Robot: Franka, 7 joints.
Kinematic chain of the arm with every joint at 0, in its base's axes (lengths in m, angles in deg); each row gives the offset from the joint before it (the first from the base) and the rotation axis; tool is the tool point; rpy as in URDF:
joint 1: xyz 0 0 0.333 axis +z
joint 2: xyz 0 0 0 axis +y
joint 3: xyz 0 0 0.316 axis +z
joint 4: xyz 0.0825 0 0 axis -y
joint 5: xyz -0.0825 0 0.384 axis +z
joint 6: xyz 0 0 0 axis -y
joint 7: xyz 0.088 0 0 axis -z
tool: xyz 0 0 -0.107 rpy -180 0 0
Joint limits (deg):
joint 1: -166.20..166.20
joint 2: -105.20..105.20
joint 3: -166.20..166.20
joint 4: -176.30..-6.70
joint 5: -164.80..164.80
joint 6: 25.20..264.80
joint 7: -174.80..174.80
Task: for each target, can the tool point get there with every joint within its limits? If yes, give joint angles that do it. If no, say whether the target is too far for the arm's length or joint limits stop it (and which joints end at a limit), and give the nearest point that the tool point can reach.
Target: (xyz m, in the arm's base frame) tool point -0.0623 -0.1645 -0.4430
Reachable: no: joint limits stop it (at a limit: joint 2) | nearest point -0.0679 -0.1793 -0.3528 | short by 0.092 m
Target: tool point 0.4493 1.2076 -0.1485
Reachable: no: too far | nearest point 0.2802 0.7532 0.0327 | short by 0.518 m
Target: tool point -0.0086 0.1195 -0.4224
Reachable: no: joint limits stop it (at a limit: joint 2) | nearest point -0.0102 0.1417 -0.3416 | short by 0.084 m
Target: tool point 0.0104 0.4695 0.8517
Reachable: yes | joints -47.31 -89.21 35.63 -96.93 74.13 155.56 -111.16
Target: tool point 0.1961 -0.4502 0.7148
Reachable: yes | joints 12.91 75.43 -124.94 -113.28 102.78 143.88 77.18
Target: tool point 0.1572 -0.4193 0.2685
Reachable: yes | joints -53.09 4.82 -4.92 -147.84 -113.98 96.25 26.16
